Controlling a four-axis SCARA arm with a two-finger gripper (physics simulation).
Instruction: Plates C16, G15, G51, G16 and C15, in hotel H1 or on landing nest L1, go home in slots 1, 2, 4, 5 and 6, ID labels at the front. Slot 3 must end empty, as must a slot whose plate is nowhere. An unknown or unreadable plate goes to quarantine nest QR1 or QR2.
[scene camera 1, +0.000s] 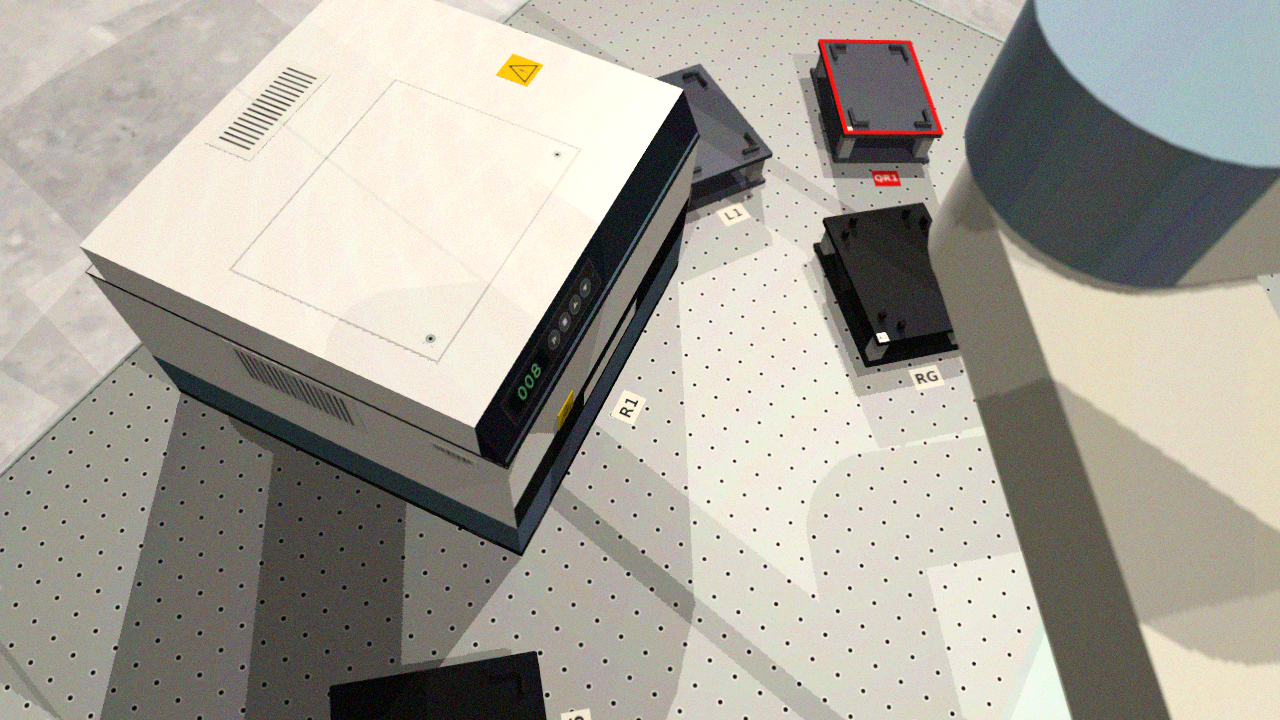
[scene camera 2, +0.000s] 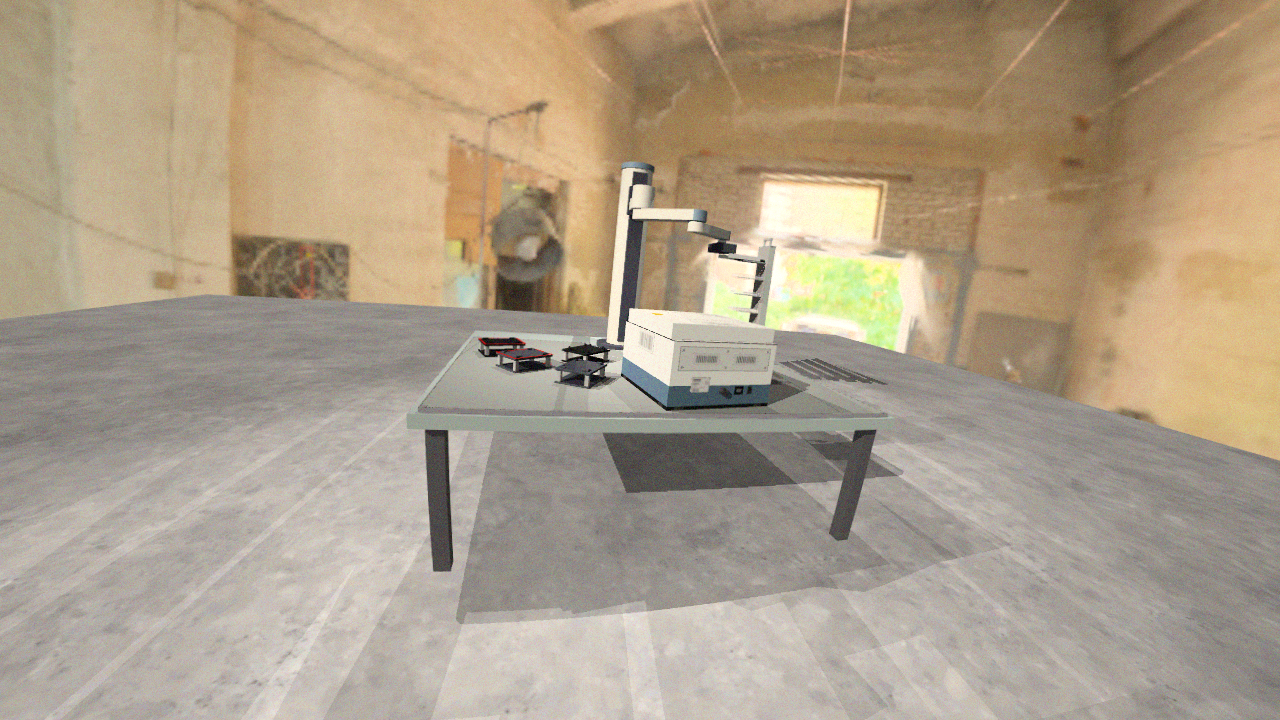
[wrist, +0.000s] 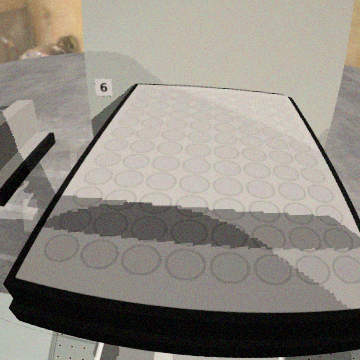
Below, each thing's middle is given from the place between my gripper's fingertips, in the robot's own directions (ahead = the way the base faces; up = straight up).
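Tag R1 (scene camera 1: 629, 405) in sight: well ahead of my hand, far to the right of it, well below it.
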